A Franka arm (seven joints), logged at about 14 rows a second.
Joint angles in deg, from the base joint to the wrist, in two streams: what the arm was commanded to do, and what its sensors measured. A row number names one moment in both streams.
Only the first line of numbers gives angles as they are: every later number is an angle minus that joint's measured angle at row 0.
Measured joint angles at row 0:
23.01 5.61 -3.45 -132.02 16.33 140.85 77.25
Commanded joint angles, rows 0 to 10:
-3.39 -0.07 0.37 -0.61 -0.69 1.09 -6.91
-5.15 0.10 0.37 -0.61 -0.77 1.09 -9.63
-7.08 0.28 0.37 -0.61 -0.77 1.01 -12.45
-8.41 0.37 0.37 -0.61 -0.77 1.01 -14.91
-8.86 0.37 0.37 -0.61 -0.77 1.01 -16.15
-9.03 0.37 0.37 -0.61 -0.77 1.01 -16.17
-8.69 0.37 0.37 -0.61 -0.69 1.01 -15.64
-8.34 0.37 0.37 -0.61 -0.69 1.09 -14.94
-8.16 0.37 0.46 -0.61 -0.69 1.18 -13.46
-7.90 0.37 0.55 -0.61 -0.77 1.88 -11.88
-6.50 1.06 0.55 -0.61 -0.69 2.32 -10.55
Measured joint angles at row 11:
-7.82 0.25 0.27 -0.05 0.01 0.15 -13.50
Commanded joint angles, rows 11 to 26:
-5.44 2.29 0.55 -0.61 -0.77 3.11 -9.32
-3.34 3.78 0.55 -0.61 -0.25 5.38 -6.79
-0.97 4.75 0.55 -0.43 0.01 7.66 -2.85
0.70 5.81 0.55 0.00 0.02 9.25 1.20
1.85 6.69 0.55 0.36 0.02 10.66 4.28
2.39 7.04 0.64 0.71 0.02 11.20 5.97
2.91 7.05 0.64 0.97 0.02 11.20 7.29
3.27 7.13 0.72 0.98 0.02 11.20 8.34
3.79 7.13 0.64 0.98 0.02 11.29 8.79
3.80 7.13 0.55 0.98 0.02 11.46 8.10
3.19 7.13 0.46 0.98 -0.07 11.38 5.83
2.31 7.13 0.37 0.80 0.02 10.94 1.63
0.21 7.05 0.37 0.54 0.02 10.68 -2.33
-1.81 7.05 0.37 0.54 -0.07 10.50 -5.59
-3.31 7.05 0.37 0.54 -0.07 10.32 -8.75
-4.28 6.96 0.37 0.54 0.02 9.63 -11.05
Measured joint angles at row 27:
-0.77 3.87 0.31 0.82 0.18 10.08 -4.71
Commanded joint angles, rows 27 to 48:
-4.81 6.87 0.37 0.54 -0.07 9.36 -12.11
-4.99 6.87 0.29 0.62 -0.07 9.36 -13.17
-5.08 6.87 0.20 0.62 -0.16 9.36 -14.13
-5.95 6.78 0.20 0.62 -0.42 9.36 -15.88
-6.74 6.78 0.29 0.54 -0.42 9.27 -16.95
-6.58 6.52 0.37 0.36 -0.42 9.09 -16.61
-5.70 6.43 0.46 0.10 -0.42 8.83 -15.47
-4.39 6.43 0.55 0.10 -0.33 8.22 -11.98
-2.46 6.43 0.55 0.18 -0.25 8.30 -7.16
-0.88 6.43 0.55 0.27 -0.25 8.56 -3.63
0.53 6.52 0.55 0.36 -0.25 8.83 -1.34
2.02 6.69 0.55 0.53 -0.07 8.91 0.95
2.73 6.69 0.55 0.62 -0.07 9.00 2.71
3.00 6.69 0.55 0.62 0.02 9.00 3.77
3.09 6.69 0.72 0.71 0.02 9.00 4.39
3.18 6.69 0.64 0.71 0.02 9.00 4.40
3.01 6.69 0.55 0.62 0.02 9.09 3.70
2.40 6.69 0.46 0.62 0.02 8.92 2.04
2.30 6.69 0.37 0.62 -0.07 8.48 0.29
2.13 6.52 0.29 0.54 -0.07 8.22 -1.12
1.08 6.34 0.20 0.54 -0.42 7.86 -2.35
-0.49 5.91 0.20 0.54 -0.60 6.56 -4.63
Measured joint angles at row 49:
2.84 3.85 0.29 1.14 0.17 8.59 0.13
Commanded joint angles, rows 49 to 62:
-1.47 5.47 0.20 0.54 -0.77 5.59 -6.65
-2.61 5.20 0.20 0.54 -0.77 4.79 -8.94
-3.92 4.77 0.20 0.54 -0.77 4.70 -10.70
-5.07 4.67 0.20 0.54 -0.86 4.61 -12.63
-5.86 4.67 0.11 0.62 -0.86 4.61 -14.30
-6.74 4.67 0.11 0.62 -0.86 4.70 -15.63
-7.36 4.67 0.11 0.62 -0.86 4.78 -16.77
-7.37 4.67 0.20 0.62 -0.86 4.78 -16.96
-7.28 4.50 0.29 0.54 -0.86 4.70 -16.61
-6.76 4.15 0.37 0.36 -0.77 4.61 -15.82
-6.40 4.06 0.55 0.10 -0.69 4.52 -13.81
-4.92 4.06 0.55 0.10 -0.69 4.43 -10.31
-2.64 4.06 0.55 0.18 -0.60 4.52 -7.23
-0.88 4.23 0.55 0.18 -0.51 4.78 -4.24
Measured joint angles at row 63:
-4.49 3.26 0.06 1.43 0.12 4.59 -10.42
